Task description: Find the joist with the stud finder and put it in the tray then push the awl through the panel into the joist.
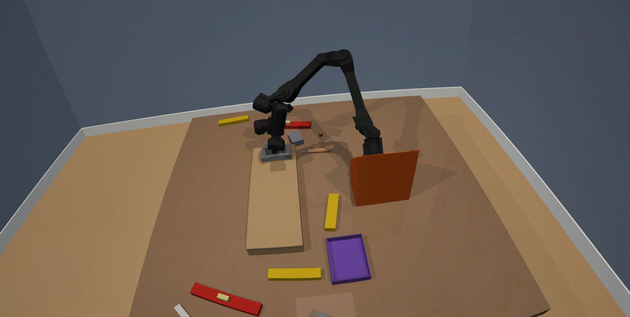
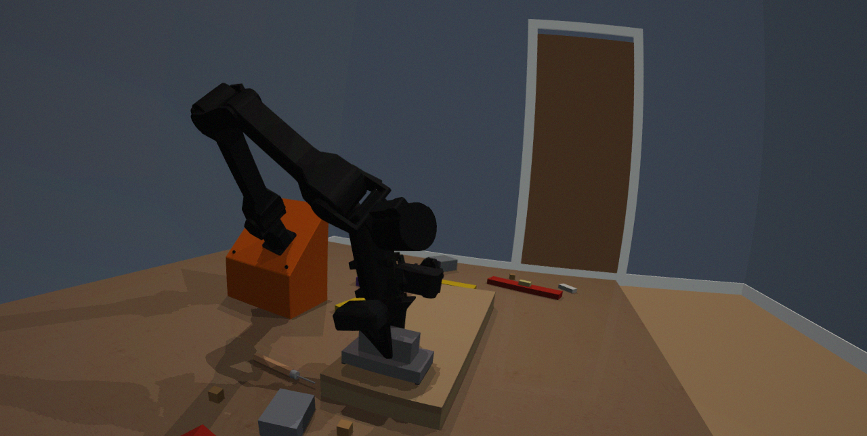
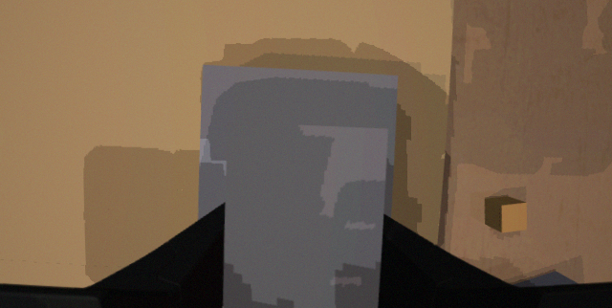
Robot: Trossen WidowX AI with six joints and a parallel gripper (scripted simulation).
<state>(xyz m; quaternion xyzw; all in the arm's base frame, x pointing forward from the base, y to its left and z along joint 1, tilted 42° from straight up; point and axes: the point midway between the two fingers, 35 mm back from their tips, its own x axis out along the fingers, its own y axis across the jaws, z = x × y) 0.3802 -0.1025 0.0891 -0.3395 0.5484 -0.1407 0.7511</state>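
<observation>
Now: gripper tip 20 mm below the grey stud finder and 20 mm past it. Round my gripper tip: purple tray (460 mm to the left, 290 mm behind, 60 mm below); awl (150 mm behind, 70 mm to the right, 60 mm below); grey block (160 mm to the right, 70 mm behind, 60 mm below).
</observation>
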